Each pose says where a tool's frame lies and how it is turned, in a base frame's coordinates. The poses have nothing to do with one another.
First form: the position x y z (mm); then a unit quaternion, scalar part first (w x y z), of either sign.
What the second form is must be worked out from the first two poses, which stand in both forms.
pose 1, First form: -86.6, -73.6, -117.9, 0.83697, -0.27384, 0.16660, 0.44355
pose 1, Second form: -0.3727, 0.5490, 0.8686, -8.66, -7.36, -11.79
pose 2, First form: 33.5, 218.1, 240.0, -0.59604, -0.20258, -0.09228, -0.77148
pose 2, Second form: 0.4028, -0.2040, 1.7842, 3.35, 21.81, 24.00
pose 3, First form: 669.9, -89.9, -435.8, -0.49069, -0.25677, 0.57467, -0.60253
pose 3, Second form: -1.1303, -1.0621, 2.4878, 66.99, -8.99, -43.58
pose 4, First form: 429.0, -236.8, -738.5, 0.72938, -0.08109, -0.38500, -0.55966
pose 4, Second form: 0.4252, -0.7107, -1.4689, 42.90, -23.68, -73.85
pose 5, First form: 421.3, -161.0, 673.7, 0.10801, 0.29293, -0.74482, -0.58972
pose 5, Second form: 1.8609, 0.1857, -2.5307, 42.13, -16.10, 67.37
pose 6, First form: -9.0, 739.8, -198.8, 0.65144, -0.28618, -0.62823, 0.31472
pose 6, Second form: -1.5099, -0.6924, 1.5545, -0.90, 73.98, -19.88
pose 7, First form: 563.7, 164.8, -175.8, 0.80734, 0.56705, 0.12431, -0.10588
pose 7, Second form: 1.2194, 0.3266, -0.0317, 56.37, 16.48, -17.58
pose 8, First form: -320.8, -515.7, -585.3, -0.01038, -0.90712, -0.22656, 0.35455
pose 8, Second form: -2.9543, 0.7049, 0.5586, -32.08, -51.57, -58.53
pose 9, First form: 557.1, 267.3, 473.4, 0.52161, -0.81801, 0.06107, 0.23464
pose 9, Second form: -1.9678, 0.4641, 0.1627, 55.71, 26.73, 47.34
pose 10, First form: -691.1, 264.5, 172.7, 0.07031, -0.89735, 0.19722, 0.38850
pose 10, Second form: 3.1023, 0.8110, -0.4495, -69.11, 26.45, 17.27
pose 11, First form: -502.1, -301.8, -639.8, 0.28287, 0.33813, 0.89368, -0.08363
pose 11, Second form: 3.0910, 0.5970, 2.4026, -50.21, -30.18, -63.98
